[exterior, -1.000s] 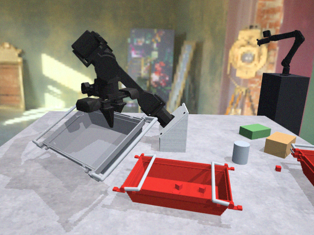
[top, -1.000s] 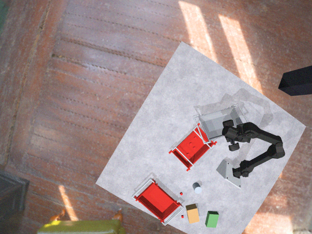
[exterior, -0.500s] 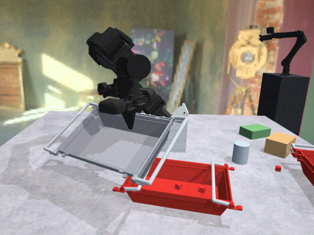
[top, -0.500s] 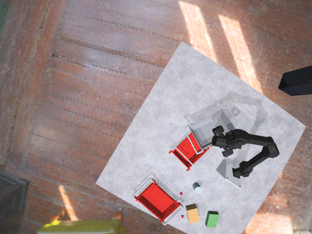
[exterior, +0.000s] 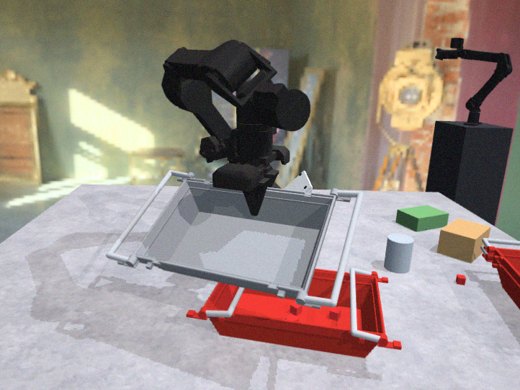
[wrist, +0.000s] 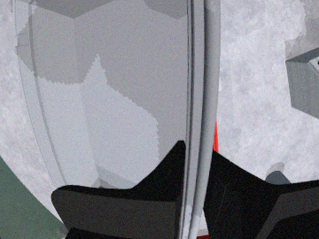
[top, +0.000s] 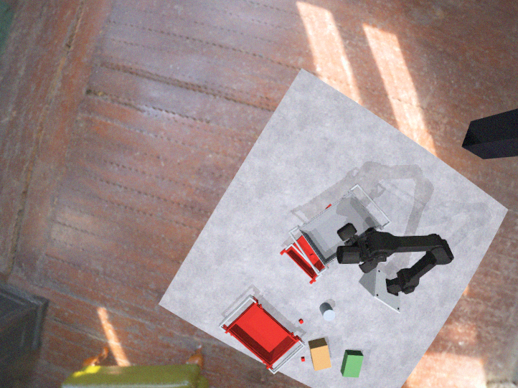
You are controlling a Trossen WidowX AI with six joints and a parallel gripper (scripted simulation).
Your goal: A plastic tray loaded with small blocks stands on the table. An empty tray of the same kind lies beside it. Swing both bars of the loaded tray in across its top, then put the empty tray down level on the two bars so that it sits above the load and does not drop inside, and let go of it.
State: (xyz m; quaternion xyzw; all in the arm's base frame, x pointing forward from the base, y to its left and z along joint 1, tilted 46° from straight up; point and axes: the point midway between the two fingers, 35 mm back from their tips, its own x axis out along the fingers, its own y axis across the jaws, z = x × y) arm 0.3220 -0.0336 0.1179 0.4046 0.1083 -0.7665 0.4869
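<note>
My gripper tip is 70 mm short of the grey see-through tray and 40 mm to the left of it. From my gripper tip the other things lie so: red cube 440 mm to the left, 170 mm below, 30 mm behind; then grey cylinder 340 mm to the left, 140 mm below, 110 mm behind; then tan block 550 mm to the left, 180 mm behind, 140 mm below.
</note>
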